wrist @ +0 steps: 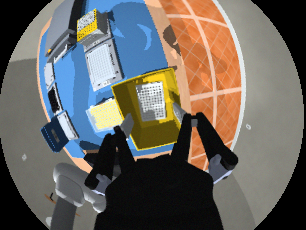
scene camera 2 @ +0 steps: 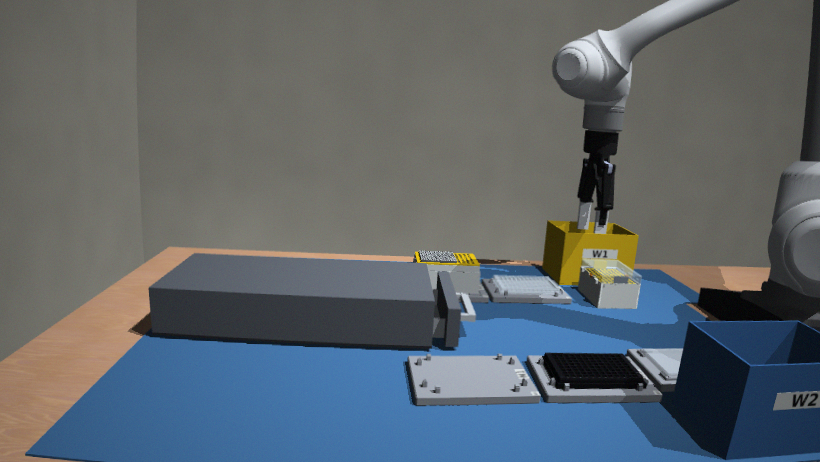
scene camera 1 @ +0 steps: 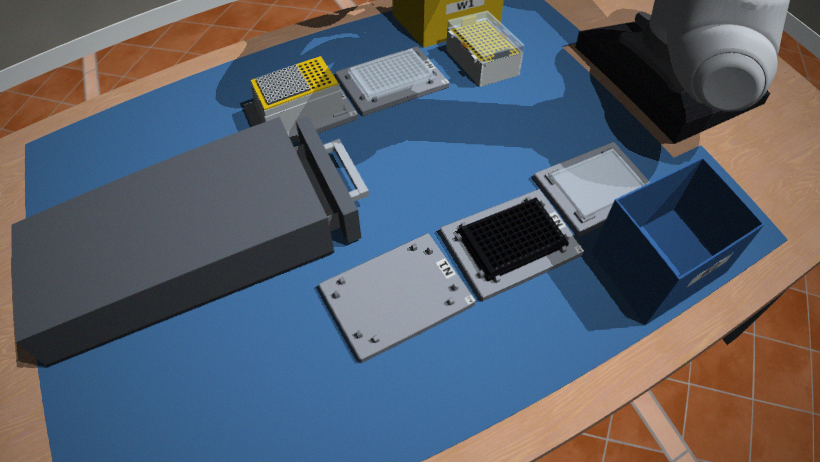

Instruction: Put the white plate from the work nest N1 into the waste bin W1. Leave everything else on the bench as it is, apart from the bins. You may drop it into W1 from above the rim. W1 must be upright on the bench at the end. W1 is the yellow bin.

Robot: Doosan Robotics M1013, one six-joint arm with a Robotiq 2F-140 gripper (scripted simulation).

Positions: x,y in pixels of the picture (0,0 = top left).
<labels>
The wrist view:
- my gripper: 152,113
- yellow bin W1: 149,134
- white plate: 160,113
</labels>
